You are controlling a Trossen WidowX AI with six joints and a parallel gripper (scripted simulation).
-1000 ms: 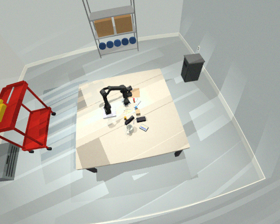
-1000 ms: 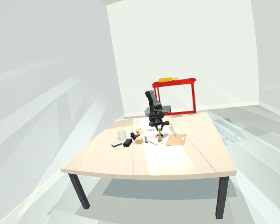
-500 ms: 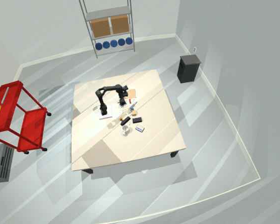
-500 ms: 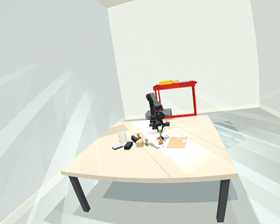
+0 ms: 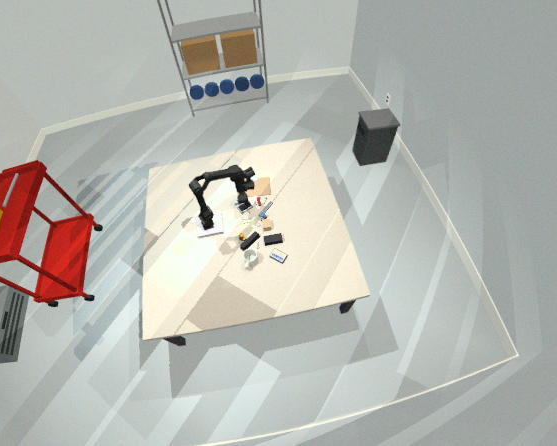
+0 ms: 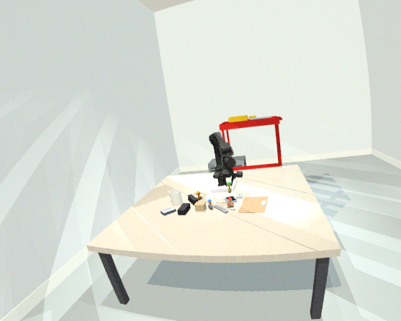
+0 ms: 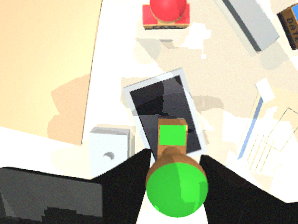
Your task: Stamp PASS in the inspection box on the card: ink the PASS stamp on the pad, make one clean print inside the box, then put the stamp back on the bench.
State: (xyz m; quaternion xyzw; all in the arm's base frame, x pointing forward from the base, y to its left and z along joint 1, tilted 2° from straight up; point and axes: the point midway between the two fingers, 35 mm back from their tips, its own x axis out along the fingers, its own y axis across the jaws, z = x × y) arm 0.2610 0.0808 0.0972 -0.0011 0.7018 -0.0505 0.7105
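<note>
Right now the tan block is 10 cm ahead of my gripper tip, 19 cm to the right of it and 8 cm below it. Round my gripper tip: green-topped stamp (1 cm below); red-knobbed stamp (9 cm ahead, 8 cm below); dark ink pad (9 cm below).
</note>
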